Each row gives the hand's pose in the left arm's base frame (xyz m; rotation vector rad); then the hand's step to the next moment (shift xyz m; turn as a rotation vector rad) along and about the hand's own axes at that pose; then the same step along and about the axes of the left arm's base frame.
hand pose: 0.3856 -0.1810 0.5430 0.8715 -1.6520 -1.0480
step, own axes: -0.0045 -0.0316 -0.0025 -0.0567 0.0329 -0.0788
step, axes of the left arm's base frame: 0.0059 -0.0085 -0.0303 0.0891 0.0443 0.0245
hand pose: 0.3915 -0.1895 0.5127 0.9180 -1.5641 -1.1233
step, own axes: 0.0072 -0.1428 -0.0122 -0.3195 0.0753 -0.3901
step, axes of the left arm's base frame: 0.0155 -0.0510 -0.1332 0.4543 0.2299 0.0270
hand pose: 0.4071 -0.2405 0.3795 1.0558 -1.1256 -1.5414
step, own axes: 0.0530 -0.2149 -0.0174 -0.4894 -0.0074 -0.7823
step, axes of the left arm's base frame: -0.0341 -0.0215 -0.2183 0.8505 0.3383 -0.1170
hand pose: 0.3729 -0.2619 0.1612 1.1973 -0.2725 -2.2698
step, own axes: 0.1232 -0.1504 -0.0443 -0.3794 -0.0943 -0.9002
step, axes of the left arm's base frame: -0.0762 0.0588 -0.1746 0.8638 0.3575 -0.2987
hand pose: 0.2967 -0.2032 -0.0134 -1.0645 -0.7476 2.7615
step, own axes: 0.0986 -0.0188 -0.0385 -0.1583 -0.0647 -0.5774
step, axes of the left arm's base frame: -0.0509 0.0570 -0.0756 0.4896 0.2544 -0.2413
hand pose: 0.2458 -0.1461 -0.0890 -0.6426 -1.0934 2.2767
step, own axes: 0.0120 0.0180 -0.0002 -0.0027 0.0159 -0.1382
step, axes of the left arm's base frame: -0.0134 -0.0018 -0.0169 0.0829 0.0666 -0.0897
